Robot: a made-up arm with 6 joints.
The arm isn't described. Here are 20 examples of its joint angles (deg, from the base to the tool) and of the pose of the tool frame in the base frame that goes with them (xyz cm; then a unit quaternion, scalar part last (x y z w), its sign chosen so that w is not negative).
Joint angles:
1: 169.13 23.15 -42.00 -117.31 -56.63 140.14
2: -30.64 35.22 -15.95 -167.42 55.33 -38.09
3: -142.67 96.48 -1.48 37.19 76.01 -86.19
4: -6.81 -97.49 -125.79 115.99 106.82 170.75
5: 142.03 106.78 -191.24 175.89 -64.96 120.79
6: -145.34 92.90 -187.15 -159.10 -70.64 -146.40
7: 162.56 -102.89 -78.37 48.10 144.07 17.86
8: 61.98 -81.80 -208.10 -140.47 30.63 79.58
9: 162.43 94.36 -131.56 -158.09 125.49 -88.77
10: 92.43 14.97 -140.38 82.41 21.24 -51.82
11: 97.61 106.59 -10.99 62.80 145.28 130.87
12: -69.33 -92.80 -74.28 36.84 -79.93 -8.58
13: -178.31 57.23 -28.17 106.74 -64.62 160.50
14: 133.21 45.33 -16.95 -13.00 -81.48 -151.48
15: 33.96 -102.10 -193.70 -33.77 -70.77 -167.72
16: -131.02 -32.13 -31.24 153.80 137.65 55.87
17: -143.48 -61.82 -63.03 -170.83 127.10 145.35
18: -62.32 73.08 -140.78 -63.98 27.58 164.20
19: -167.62 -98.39 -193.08 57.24 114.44 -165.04
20: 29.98 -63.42 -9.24 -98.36 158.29 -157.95
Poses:
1: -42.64 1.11 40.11 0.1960 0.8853 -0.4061 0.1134
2: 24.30 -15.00 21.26 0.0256 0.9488 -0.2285 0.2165
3: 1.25 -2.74 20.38 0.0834 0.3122 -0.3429 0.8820
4: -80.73 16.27 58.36 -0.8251 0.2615 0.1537 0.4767
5: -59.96 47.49 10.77 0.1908 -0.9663 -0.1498 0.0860
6: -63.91 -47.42 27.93 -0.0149 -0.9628 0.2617 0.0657
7: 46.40 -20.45 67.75 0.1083 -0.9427 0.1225 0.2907
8: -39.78 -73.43 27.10 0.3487 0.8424 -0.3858 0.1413
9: -75.27 26.90 2.36 -0.1995 0.0249 0.4759 0.8562
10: 0.03 51.42 109.46 -0.3218 -0.3820 -0.3377 0.7978
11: -7.39 5.09 12.00 -0.5497 -0.3293 0.1026 0.7609
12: -22.24 47.15 76.80 -0.5676 0.0673 0.7521 0.3280
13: -31.22 6.42 18.12 -0.6594 0.4351 0.0894 0.6065
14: -25.58 24.99 24.12 0.7434 -0.4915 -0.4532 0.0210
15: -61.34 -36.33 5.24 0.2889 -0.9174 -0.2683 0.0549
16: -11.81 -18.78 75.39 -0.1665 0.1910 -0.4755 0.8424
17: 11.08 9.76 98.23 -0.4057 0.4297 0.0116 0.8066
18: 43.36 -79.99 31.10 0.0133 -0.8729 0.4873 0.0208
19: 80.48 11.10 18.22 0.0327 0.4404 -0.8968 0.0259
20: 1.27 -6.98 61.72 -0.2916 -0.5009 0.8088 0.0996
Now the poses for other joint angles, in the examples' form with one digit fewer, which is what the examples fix.
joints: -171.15 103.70 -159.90 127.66 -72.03 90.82
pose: -73.1 -5.5 -0.3 -0.797 0.438 0.224 0.350
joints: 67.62 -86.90 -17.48 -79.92 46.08 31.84
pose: -0.3 -3.6 64.8 0.587 0.361 0.715 0.117
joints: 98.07 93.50 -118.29 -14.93 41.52 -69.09
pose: -9.8 70.3 -14.1 0.002 0.987 -0.122 0.105
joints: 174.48 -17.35 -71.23 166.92 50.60 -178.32
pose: -39.5 3.4 89.6 0.086 -0.353 -0.068 0.929
